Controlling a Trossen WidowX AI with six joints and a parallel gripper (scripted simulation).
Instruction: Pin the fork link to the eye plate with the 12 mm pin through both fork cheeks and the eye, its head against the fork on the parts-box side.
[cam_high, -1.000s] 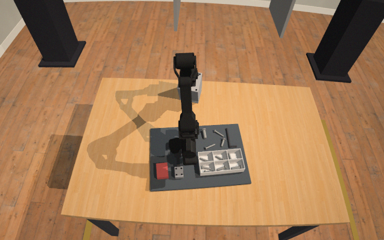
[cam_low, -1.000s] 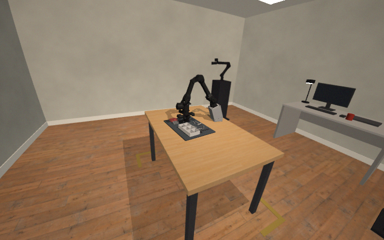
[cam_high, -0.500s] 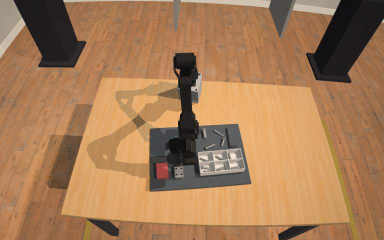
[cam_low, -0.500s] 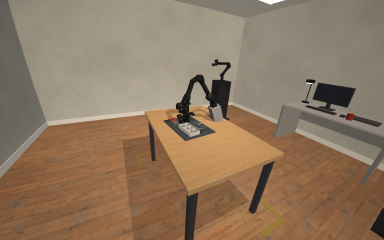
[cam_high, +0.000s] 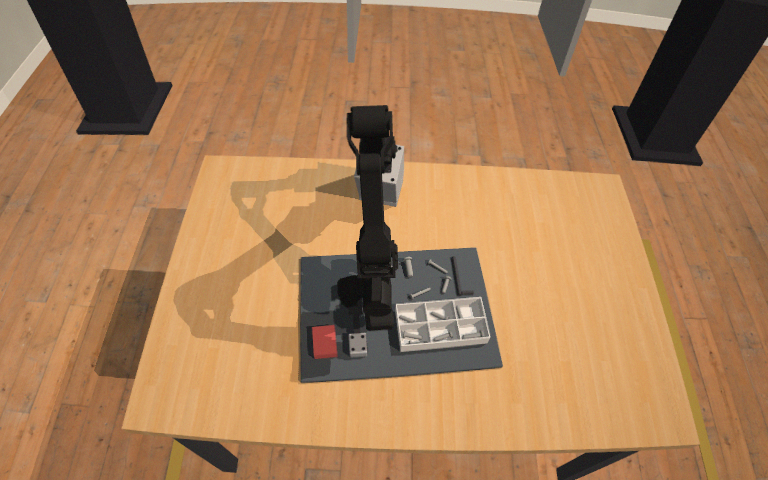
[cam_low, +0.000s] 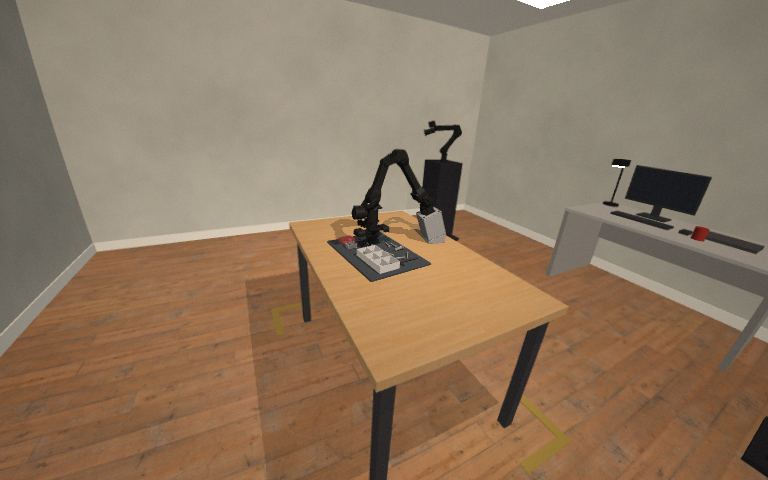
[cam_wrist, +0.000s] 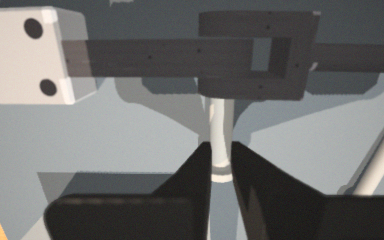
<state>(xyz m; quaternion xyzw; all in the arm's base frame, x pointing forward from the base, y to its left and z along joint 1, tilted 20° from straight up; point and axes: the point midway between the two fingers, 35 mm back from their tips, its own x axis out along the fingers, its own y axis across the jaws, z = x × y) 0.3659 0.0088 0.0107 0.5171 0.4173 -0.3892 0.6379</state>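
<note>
My hand is 20 mm short of the dark eye plate bar, 50 mm to the left of it and 30 mm above it. From my hand the other things lie so: pale pin (10 mm to the right, 30 mm below); light grey block (100 mm ahead, 40 mm to the right, 30 mm below); red block (90 mm ahead, 110 mm to the right, 40 mm below).
</note>
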